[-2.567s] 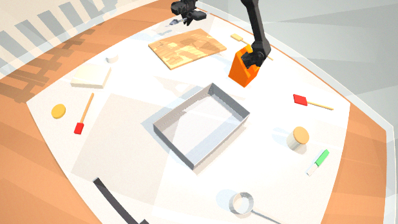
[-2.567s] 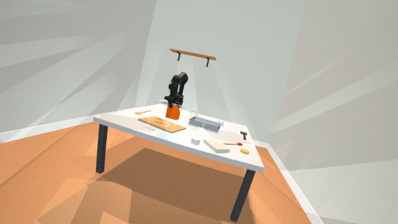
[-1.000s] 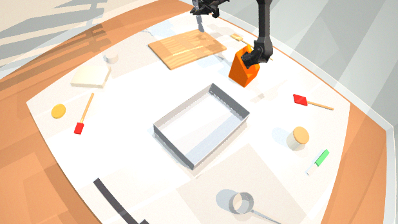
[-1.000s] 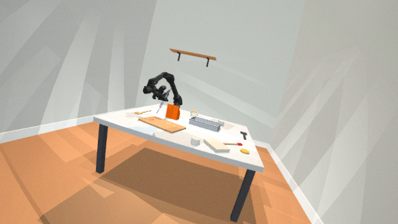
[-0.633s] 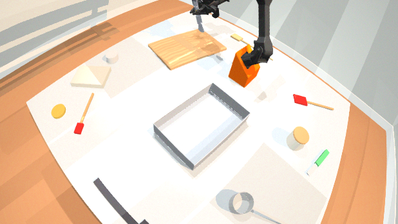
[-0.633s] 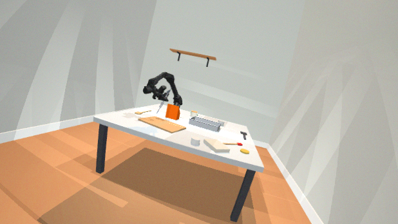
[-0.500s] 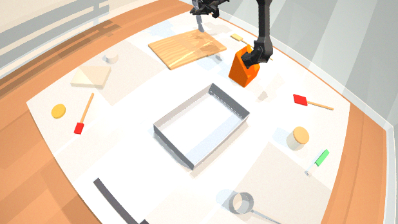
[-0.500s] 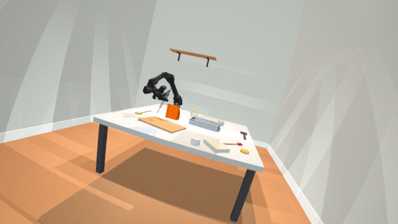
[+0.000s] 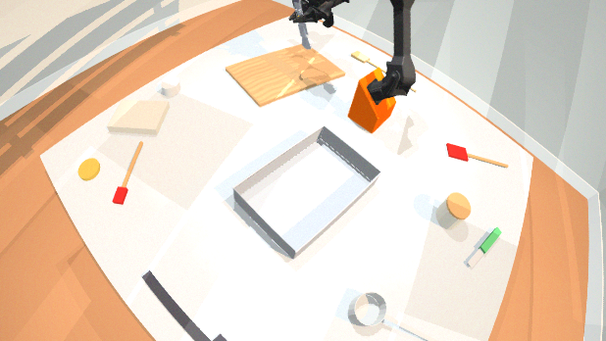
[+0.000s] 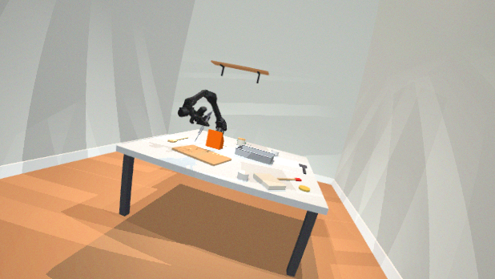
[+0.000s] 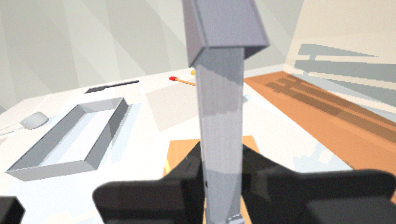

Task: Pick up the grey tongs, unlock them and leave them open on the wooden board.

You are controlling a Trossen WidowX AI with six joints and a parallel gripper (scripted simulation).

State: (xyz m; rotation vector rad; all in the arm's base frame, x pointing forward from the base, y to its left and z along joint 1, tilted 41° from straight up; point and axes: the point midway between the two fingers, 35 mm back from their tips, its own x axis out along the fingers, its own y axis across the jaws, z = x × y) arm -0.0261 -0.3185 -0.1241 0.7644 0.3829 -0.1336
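Right now my gripper tip is 1 cm past the wooden board and 21 cm above it. Round my gripper tip: grey roasting tin: 33 cm ahead, 36 cm to the left, 19 cm below; white block: 49 cm ahead, 19 cm to the right, 20 cm below; tan-topped cylinder: 14 cm ahead, 70 cm to the left, 18 cm below.
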